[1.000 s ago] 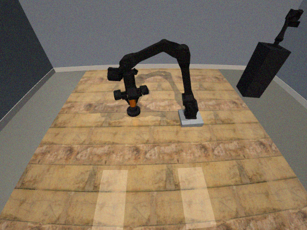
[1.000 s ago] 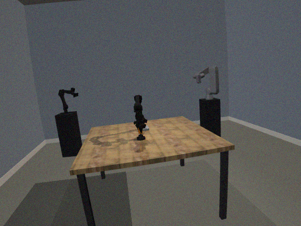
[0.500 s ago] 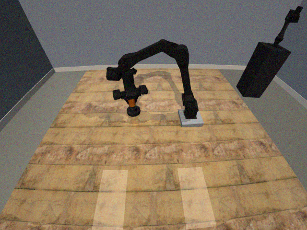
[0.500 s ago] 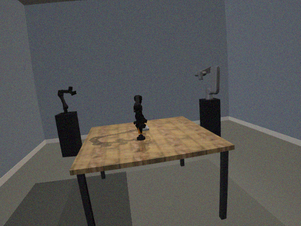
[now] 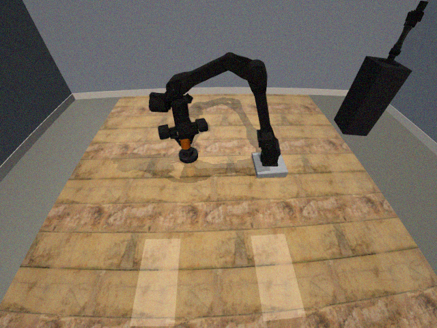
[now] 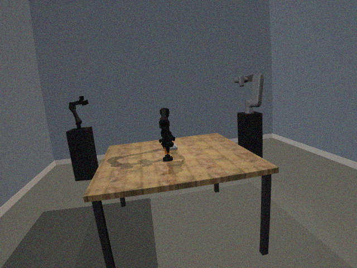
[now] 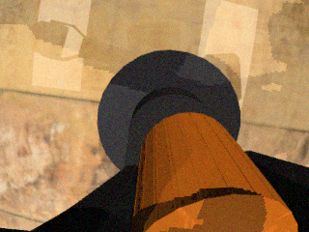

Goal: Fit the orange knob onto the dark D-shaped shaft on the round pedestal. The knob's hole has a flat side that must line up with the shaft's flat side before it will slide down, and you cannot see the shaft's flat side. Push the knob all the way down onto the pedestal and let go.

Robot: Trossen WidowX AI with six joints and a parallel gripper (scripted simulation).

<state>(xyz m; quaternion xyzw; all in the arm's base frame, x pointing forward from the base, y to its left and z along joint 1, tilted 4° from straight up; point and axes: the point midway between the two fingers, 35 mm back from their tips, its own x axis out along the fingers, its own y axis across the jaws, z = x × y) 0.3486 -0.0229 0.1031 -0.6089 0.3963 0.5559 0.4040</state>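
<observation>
Right now the pedestal is 40 mm below my gripper tip and 10 mm behind it. Round my gripper tip: orange knob 20 mm above.
</observation>
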